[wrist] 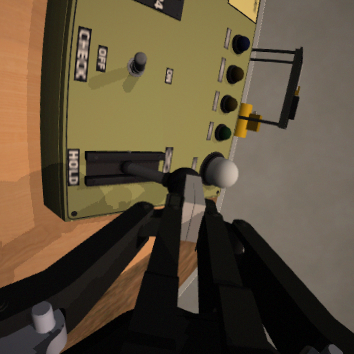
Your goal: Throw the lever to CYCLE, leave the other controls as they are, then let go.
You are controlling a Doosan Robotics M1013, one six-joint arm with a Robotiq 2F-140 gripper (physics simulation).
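Places are measured from the arm's base along level axes (x back, y right, z up), in centimetres.
Where they show: gripper, fingertip midpoint: [190, 188].
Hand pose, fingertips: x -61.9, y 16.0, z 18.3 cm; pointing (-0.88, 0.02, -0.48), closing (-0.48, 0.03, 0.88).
Each offset is from my fingertips to the top centre of the thing. "*": to the spot under its first point. Level surfaces: height alone.
The lever {dz -2.7, dx -0.7, dy +0.3 cm} [145, 172] has a dark shaft rising from about the middle of its black slot and a round black knob at its end. In the picture it slants from the slot toward the right. The HOLD label {* dz -12.2, dx +5.4, dy +0.3 cm} [73, 167] is at the slot's left end. A partly covered label {* dz -7.5, dx -6.6, dy -0.4 cm} [168, 159], whose full word I cannot read, is at its right end. My gripper [190, 188] is shut with nothing between its fingers. Its pale fingertips are at the knob and overlap its lower right part; whether they touch it I cannot tell. The knob's far side is hidden.
The olive panel {dz -10.6 cm} [115, 115] carries a toggle switch {dz -5.9, dx +1.0, dy -11.7 cm} [138, 64] between OFF and ON, and several dark buttons along its right side. A white ball-shaped knob {* dz -0.5, dx -12.7, dy +0.8 cm} [224, 173] stands close right of the lever knob. A black frame [295, 75] sits beyond the panel's right edge.
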